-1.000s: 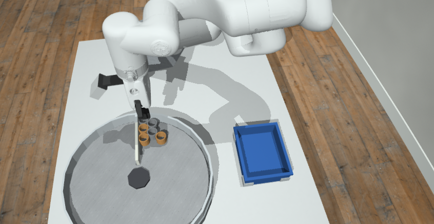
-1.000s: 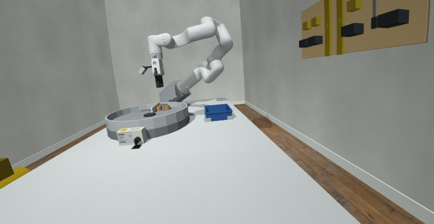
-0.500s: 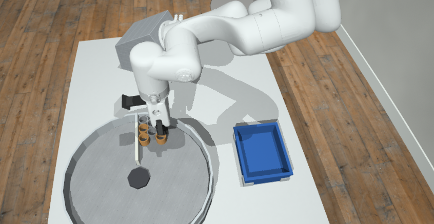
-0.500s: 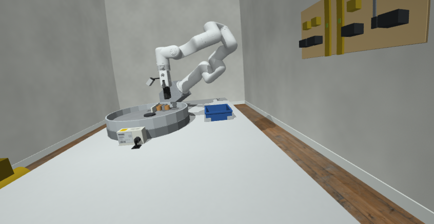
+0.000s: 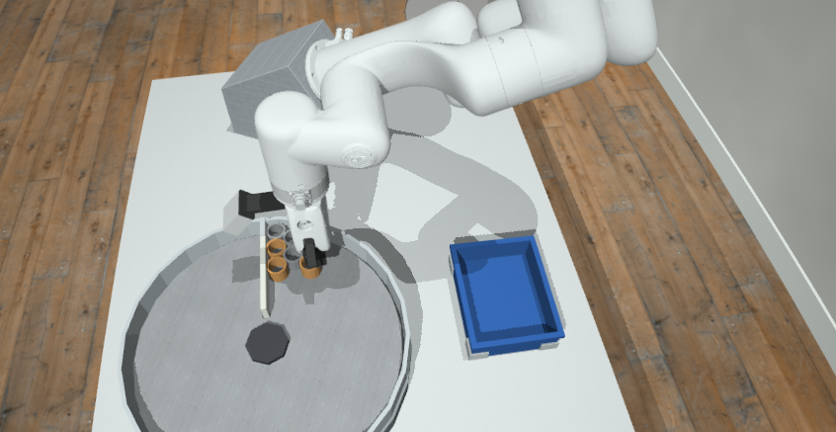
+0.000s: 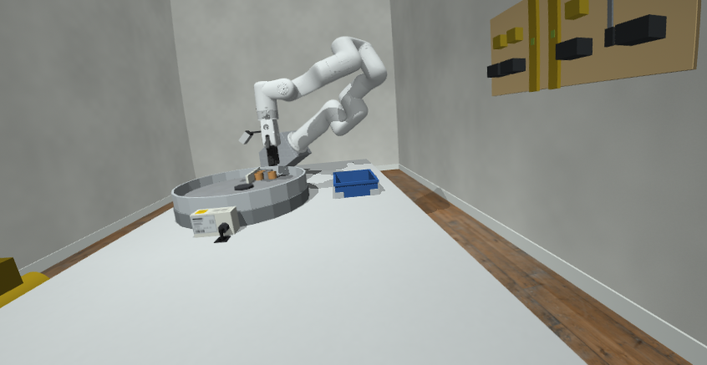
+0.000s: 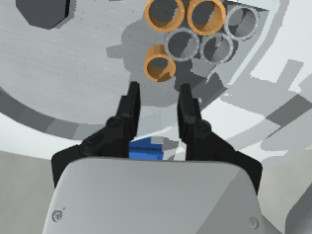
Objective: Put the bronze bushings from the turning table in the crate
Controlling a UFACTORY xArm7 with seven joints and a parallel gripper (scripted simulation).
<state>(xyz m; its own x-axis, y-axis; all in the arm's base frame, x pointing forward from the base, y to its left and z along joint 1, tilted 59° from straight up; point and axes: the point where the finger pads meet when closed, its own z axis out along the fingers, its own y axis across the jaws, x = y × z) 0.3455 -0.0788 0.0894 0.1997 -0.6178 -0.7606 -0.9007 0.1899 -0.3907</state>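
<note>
Now: the blue crate 1 cm ahead of my hand, 30 cm to the left of it and 10 cm below it. Round my hand: turning table 13 cm ahead, 6 cm to the right, 7 cm below.
</note>
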